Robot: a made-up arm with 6 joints.
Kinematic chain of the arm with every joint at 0, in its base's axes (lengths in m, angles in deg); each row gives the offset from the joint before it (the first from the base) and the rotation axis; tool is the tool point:
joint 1: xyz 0 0 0.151 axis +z
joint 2: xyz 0 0.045 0 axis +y
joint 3: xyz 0 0 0.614 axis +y
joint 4: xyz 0 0 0.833 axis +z
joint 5: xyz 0 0 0 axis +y
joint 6: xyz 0 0 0.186 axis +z
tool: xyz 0 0 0
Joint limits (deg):
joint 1: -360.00..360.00
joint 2: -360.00..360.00
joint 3: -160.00..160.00
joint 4: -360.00..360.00
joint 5: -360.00..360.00
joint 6: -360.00..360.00
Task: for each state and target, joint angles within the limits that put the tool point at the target. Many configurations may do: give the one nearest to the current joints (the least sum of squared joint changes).
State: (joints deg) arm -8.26 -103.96 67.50 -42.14 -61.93 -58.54
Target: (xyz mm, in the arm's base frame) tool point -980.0 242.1 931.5
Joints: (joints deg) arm -4.93 -95.91 78.75 -42.94 -62.05 -58.54
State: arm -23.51 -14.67 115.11 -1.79 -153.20 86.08
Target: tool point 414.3 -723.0 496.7
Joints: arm -62.84 16.79 103.13 3.16 -141.00 86.08
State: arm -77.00 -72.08 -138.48 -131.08 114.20 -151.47
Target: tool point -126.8 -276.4 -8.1
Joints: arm -93.88 -110.72 -156.22 -124.22 83.42 -151.47
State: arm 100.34 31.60 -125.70 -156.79 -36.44 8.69
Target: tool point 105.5 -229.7 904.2
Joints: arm 128.56 69.23 -133.32 -172.77 -42.06 8.69
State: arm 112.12 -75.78 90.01 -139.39 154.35 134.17
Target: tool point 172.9 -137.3 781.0
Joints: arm 135.08 -82.44 122.72 -129.73 150.77 134.17
